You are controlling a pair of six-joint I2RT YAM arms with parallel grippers.
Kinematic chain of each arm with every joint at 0, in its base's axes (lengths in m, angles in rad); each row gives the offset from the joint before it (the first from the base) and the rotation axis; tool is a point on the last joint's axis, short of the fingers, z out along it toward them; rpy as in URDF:
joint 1: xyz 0 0 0.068 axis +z
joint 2: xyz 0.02 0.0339 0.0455 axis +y
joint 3: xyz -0.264 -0.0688 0 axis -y
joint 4: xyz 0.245 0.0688 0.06 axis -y
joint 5: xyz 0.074 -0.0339 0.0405 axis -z
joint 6: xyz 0.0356 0 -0.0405 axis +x
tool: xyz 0 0 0 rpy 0 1.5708 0
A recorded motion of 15 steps. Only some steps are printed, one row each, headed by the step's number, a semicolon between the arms.
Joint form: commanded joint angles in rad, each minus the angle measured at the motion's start. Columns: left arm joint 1, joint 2, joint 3, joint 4, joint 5, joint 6; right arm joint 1, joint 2, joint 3, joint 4, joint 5, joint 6.
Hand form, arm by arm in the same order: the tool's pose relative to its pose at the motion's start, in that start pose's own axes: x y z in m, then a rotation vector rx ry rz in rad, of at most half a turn. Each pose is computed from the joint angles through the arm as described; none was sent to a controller.
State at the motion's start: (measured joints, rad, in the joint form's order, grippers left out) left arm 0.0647 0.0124 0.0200 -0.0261 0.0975 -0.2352; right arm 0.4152 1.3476 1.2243 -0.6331 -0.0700 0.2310
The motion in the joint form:
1: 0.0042 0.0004 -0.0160 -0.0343 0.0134 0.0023; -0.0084 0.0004 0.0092 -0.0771 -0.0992 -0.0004
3: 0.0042 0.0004 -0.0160 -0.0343 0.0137 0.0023; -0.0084 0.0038 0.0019 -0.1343 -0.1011 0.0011
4: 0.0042 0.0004 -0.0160 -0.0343 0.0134 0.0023; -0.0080 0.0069 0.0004 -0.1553 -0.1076 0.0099
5: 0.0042 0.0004 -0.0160 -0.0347 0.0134 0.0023; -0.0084 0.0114 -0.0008 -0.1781 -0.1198 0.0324
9: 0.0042 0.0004 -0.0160 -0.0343 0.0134 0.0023; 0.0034 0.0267 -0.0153 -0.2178 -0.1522 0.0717
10: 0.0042 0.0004 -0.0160 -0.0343 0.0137 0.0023; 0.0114 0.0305 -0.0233 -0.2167 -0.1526 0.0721
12: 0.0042 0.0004 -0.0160 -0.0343 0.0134 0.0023; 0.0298 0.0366 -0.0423 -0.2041 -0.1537 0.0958
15: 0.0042 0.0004 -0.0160 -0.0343 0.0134 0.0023; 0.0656 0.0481 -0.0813 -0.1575 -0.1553 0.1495
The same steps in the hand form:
1: 0.0092 0.0023 0.0009 -0.0027 0.0512 -0.0032; 0.0060 -0.0001 -0.0022 -0.0754 0.0867 0.0137
3: 0.0092 0.0023 0.0009 -0.0024 0.0512 -0.0032; 0.0142 -0.0021 -0.0004 -0.0618 0.1528 0.0236
4: 0.0092 0.0023 0.0009 -0.0027 0.0512 -0.0032; 0.0170 -0.0024 0.0005 -0.0618 0.1793 0.0358
5: 0.0092 0.0023 0.0009 -0.0028 0.0516 -0.0032; 0.0200 -0.0029 0.0017 -0.0644 0.2102 0.0632
9: 0.0092 0.0023 0.0009 -0.0027 0.0512 -0.0032; 0.0297 -0.0011 0.0079 -0.0802 0.2892 0.1064
10: 0.0092 0.0023 0.0009 -0.0024 0.0512 -0.0032; 0.0325 0.0004 0.0105 -0.0822 0.3017 0.1022
12: 0.0092 0.0023 0.0009 -0.0027 0.0512 -0.0032; 0.0380 0.0040 0.0158 -0.0866 0.3201 0.1132
15: 0.0092 0.0023 0.0009 -0.0027 0.0512 -0.0032; 0.0476 0.0115 0.0265 -0.0983 0.3372 0.1391

